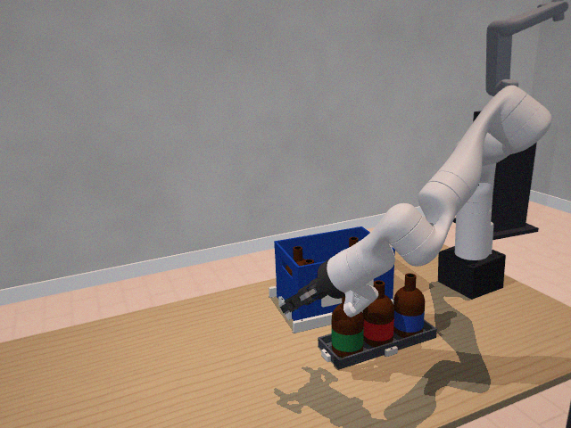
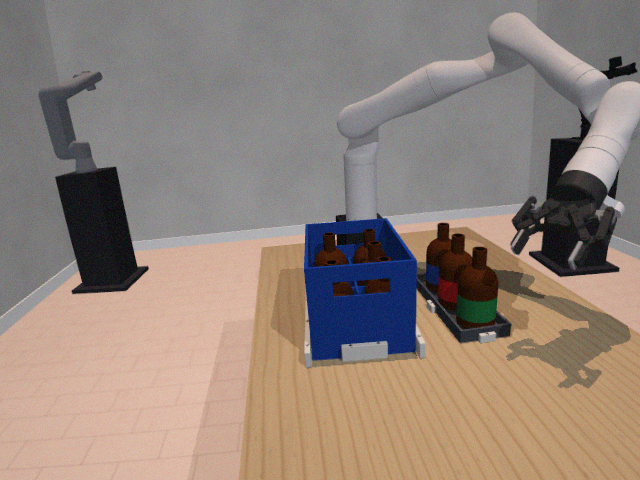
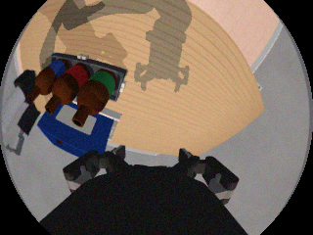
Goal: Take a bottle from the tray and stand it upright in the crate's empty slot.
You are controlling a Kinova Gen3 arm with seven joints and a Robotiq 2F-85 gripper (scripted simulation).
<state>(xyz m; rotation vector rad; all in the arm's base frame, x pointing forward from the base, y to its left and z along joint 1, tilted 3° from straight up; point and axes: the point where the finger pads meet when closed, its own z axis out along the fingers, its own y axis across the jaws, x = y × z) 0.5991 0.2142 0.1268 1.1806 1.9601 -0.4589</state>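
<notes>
Right now my hand is 22 cm past the red-banded bottle, 6 cm to the left of it and 11 cm above it. From my hand the other things lie so: dark tray 22 cm behind, 6 cm to the right, 18 cm below; blue crate 20 cm behind, 27 cm to the right, 11 cm below.
</notes>
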